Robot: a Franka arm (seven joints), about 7 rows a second.
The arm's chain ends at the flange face. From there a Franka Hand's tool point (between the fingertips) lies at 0.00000 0.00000 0.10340 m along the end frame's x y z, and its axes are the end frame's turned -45 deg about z.
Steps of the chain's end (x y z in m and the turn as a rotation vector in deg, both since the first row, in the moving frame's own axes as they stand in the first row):
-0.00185, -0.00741, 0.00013, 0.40, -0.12, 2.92
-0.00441, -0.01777, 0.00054, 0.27, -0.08, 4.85
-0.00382, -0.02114, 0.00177, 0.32, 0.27, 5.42
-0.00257, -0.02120, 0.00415, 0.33, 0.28, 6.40
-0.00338, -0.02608, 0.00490, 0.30, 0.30, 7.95
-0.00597, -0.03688, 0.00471, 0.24, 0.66, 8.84
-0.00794, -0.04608, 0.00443, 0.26, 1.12, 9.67
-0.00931, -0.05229, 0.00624, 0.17, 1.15, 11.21
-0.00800, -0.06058, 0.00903, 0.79, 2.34, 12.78
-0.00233, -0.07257, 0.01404, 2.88, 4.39, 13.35
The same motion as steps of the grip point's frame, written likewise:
0.00431, -0.00720, 0.00013, 0.37, 0.20, 2.92
0.00971, -0.01612, 0.00054, 0.25, 0.13, 4.85
0.01300, -0.01768, 0.00177, 0.04, 0.42, 5.42
0.01395, -0.01683, 0.00415, 0.04, 0.43, 6.40
0.01681, -0.02078, 0.00490, 0.00, 0.42, 7.95
0.02296, -0.02968, 0.00470, -0.30, 0.64, 8.84
0.02863, -0.03696, 0.00441, -0.61, 0.98, 9.67
0.03194, -0.04215, 0.00622, -0.69, 0.93, 11.21
0.04092, -0.04609, 0.00893, -1.10, 2.21, 12.78
0.05862, -0.04998, 0.01361, -1.07, 5.14, 13.35

